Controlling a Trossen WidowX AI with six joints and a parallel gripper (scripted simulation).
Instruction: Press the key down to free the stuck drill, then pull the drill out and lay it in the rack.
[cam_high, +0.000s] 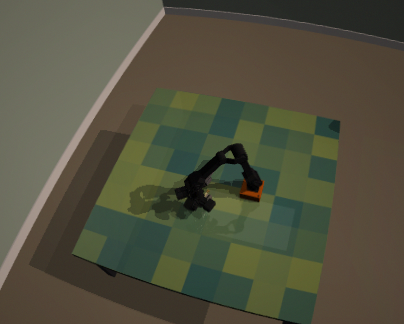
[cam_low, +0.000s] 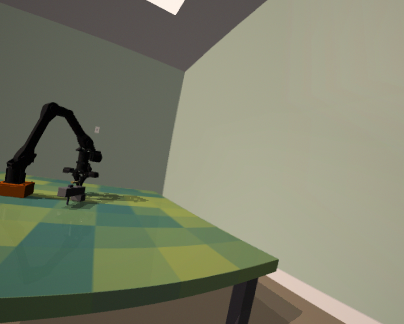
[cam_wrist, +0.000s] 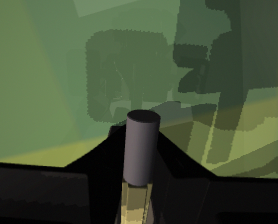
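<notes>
Now: gripper tip 1 cm past the small yellow key, 4 cm to the left of it and 3 cm below it. Also, from my gripper tip: long grey bar 23 cm to the right, 1 cm above; then small grey rack 2 cm behind, 5 cm to the right, 1 cm below.
</notes>
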